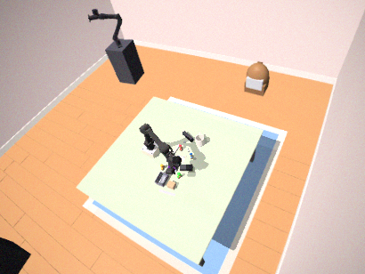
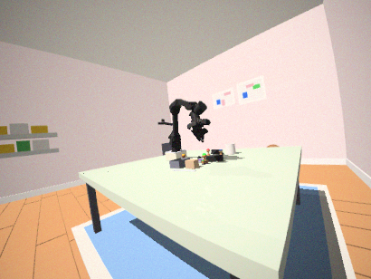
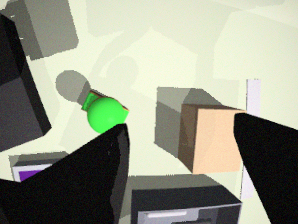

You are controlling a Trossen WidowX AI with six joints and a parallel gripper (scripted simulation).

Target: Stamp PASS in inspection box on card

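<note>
My gripper tip is now 12 cm above the green-knobbed stamp, 3 cm to the right of it and 1 cm past it. Round my gripper tip: tan block 12 cm below, 7 cm to the right, 4 cm behind; purple ink pad 14 cm below, 10 cm behind, 9 cm to the left; dark block 13 cm to the left, 12 cm below, 2 cm ahead.
</note>
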